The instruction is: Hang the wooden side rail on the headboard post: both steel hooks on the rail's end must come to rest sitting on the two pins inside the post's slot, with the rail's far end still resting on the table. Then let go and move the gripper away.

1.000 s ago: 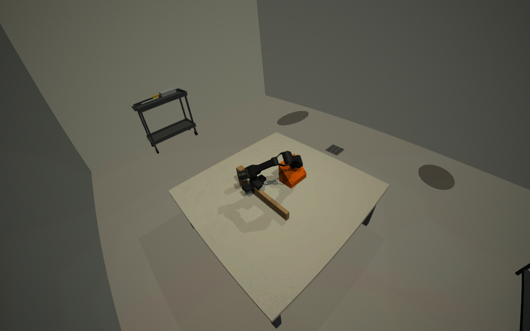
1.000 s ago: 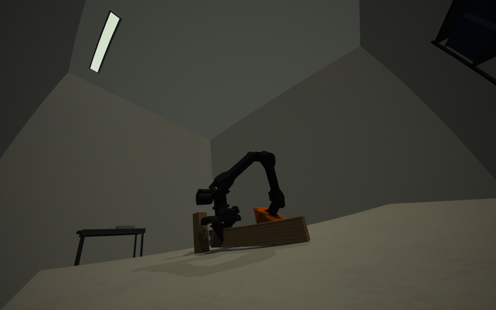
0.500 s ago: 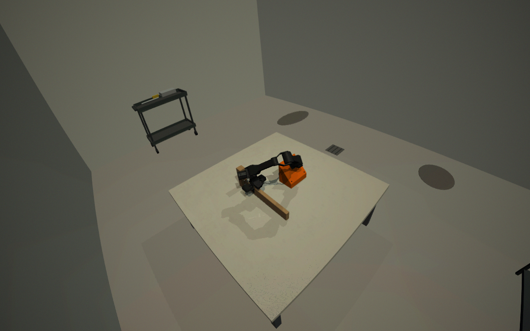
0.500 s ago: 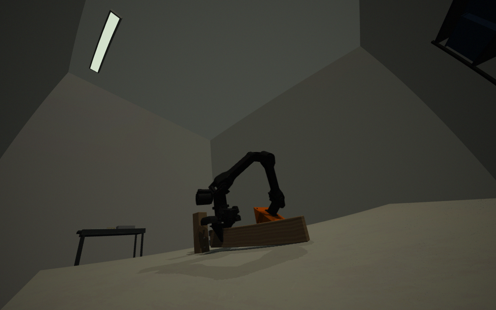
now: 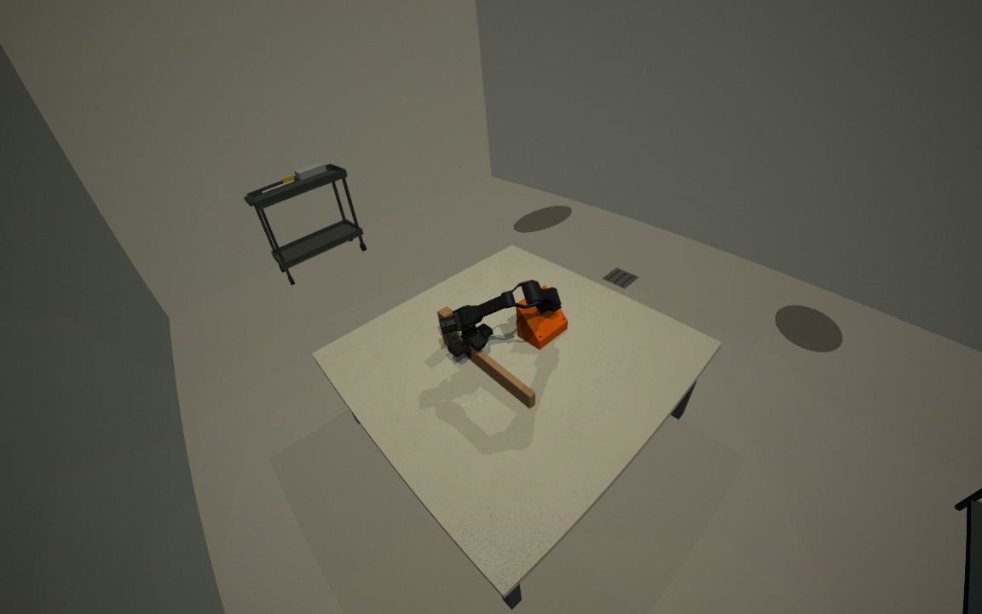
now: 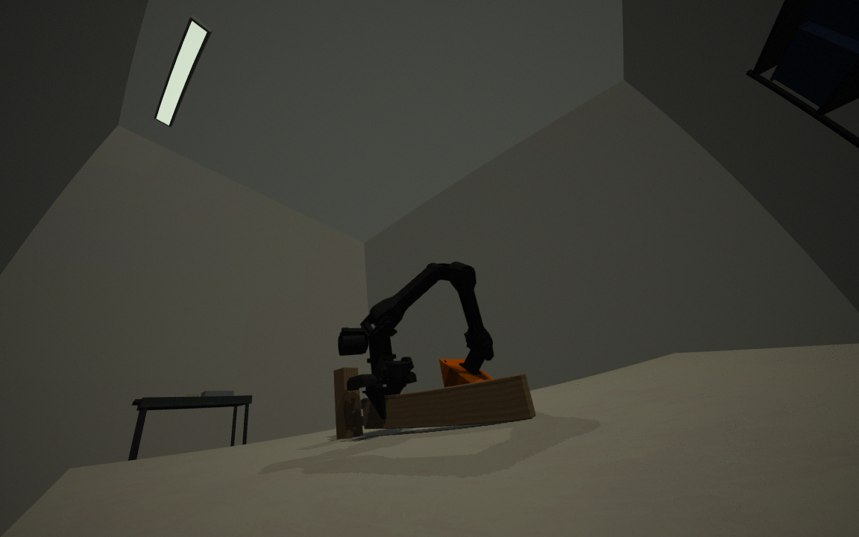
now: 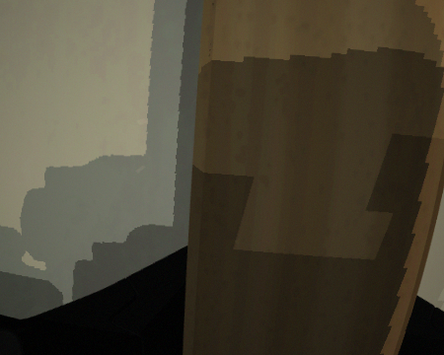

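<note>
Right now the headboard post is 150 mm to the right of my gripper tip and 40 mm above it.
</note>
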